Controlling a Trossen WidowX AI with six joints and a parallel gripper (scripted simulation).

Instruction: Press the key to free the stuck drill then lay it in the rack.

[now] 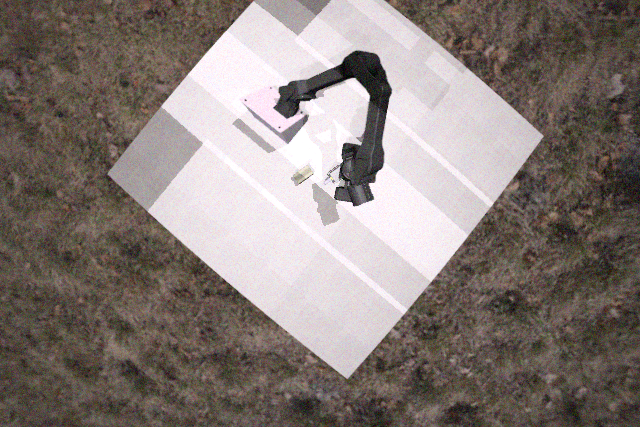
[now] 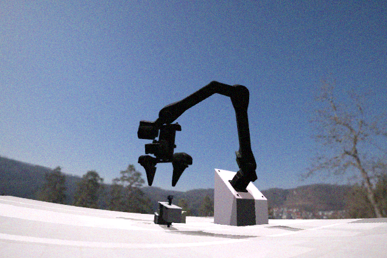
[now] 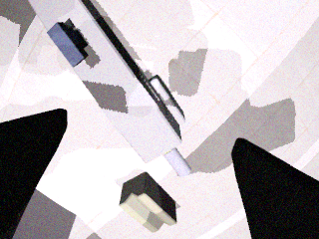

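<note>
Now: gripper tip 7 cm above the drill, 2 cm past it and 1 cm to the left of it. Round my gripper tip: dark key 7 cm to the left, 6 cm below; grey-beige block 12 cm behind, 10 cm below, 9 cm to the right.
</note>
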